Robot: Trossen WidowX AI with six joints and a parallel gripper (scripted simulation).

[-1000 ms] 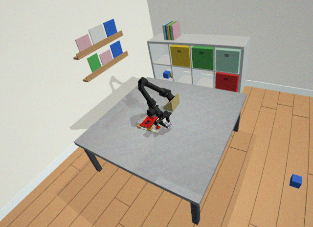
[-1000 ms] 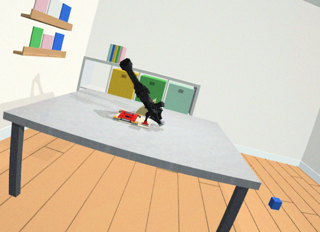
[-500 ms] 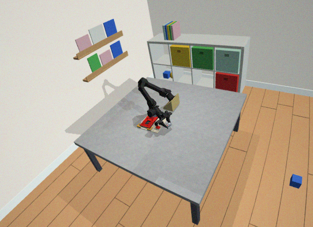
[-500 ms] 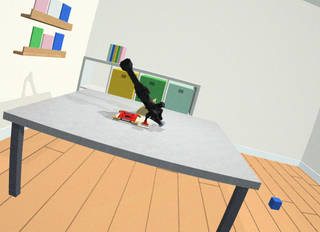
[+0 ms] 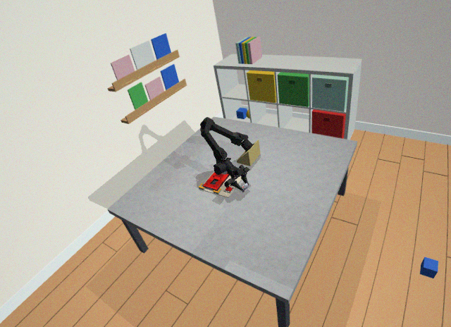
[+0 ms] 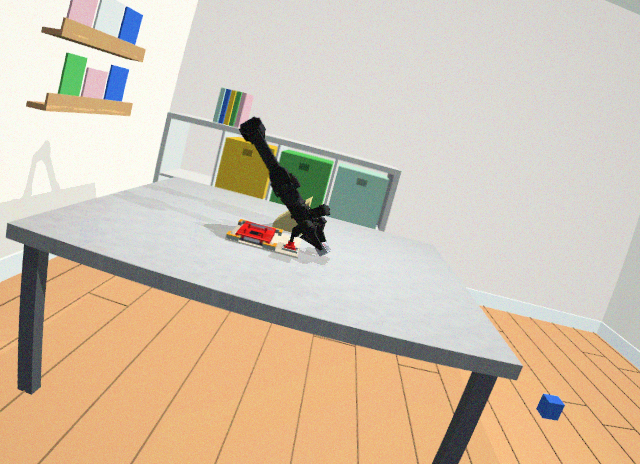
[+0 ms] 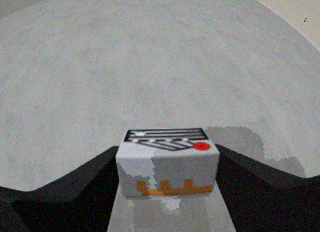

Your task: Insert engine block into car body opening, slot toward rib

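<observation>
Right now the engine block is right at my gripper tip. Also, from my gripper tip: beige base plate 20 cm to the right, 2 cm below, 2 cm behind.
</observation>
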